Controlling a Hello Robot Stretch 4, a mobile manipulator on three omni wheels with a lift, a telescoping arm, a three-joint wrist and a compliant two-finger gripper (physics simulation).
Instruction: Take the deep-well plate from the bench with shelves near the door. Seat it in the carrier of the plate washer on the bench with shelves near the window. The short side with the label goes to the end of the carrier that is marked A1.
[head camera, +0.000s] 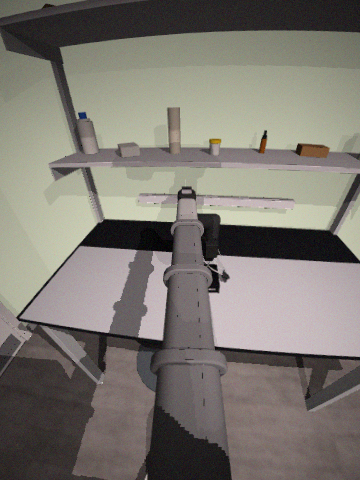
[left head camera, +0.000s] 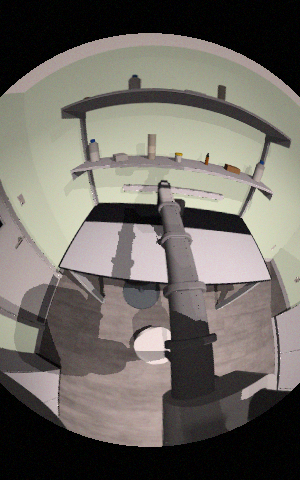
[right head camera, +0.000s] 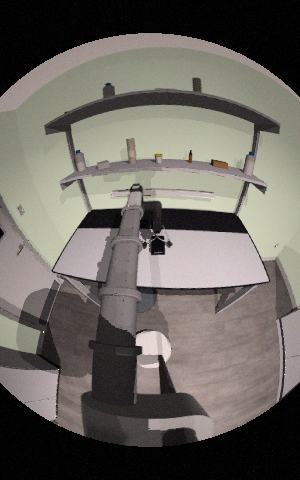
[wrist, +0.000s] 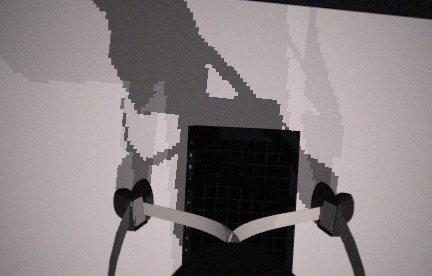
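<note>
The deep-well plate is black, with a faint grid on top and small pale marks along its left long edge in the wrist view. It lies flat on the white bench top, its short sides facing front and back. Small pale marks show on its front short side in the right head view. My gripper is open and empty above the plate, one fingertip beyond each long side. The arm hides part of both in the head view. The plate washer does not show.
A lower shelf with bottles, a tall cylinder and boxes runs behind the arm. An upper shelf hangs above. A round white stool stands in front of the bench.
</note>
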